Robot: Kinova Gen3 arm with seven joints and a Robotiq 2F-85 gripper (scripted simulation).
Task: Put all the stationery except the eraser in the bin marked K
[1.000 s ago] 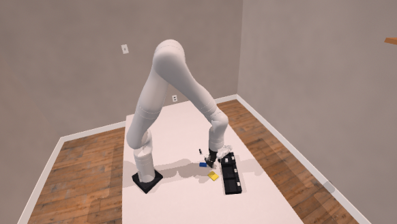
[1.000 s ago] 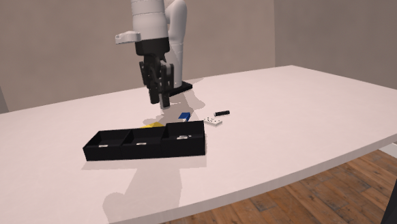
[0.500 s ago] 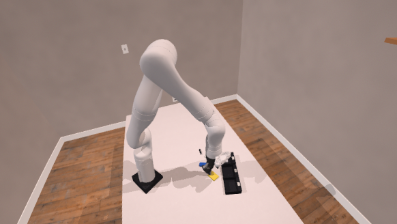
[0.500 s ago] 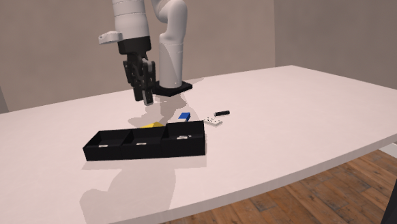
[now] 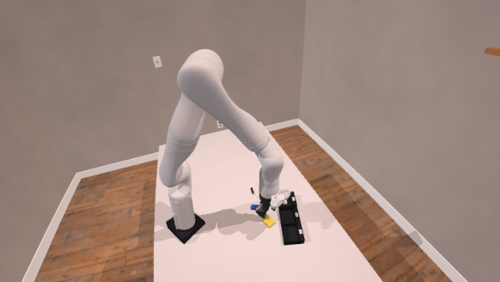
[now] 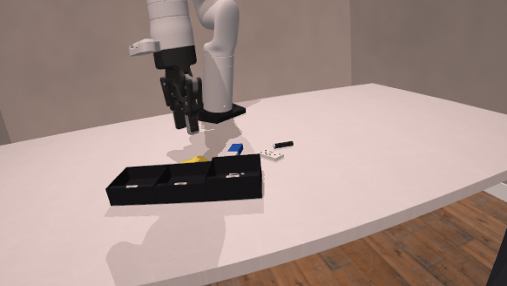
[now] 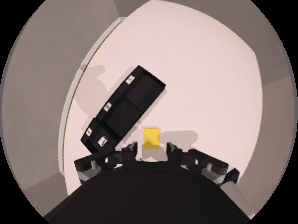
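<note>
Now: hand 9 cm above the yellow pad. Also, from my hand: blue block (9 cm to the left, 8 cm below); white domino (15 cm to the left, 9 cm below, 5 cm ahead); white-grey thing (12 cm ahead, 8 cm below, 5 cm to the left).
</note>
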